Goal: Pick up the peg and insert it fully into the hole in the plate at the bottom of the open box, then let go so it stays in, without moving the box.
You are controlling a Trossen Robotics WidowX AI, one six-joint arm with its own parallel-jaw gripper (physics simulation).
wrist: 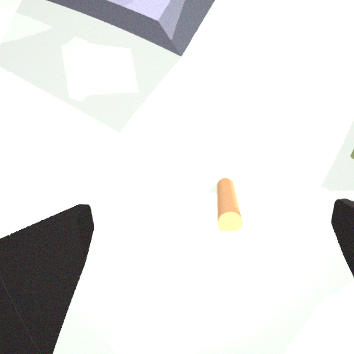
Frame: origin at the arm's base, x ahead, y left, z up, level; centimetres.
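Seen in the pictures: gripper, fingertip midpoint: [217,215].
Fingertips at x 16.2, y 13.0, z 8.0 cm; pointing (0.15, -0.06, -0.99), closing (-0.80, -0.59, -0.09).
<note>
Offsets run from my fingertips to a thing's top centre. "pt": to the spot under its first point.
The peg @[dx -2.1, dy +1.5, dz -5.3 cm] [228,202] is a short orange cylinder with a pale yellow end face. It shows between the two black fingers, right of the middle of the view, with its yellow end towards the camera. My gripper [217,215] is wide open with nothing between its fingertips, and the peg appears in the gap between them, nearer the right finger. The box @[pt dx +6.8, dy -5.0, dz -7.7 cm] [172,37] is at the top edge, where part of its grey-lavender corner shows. The plate and its hole do not show.
A pale shadow [115,110] lies on the white surface below the box's corner. Another pale shadow and a small piece of a green object [352,154] are at the right edge.
</note>
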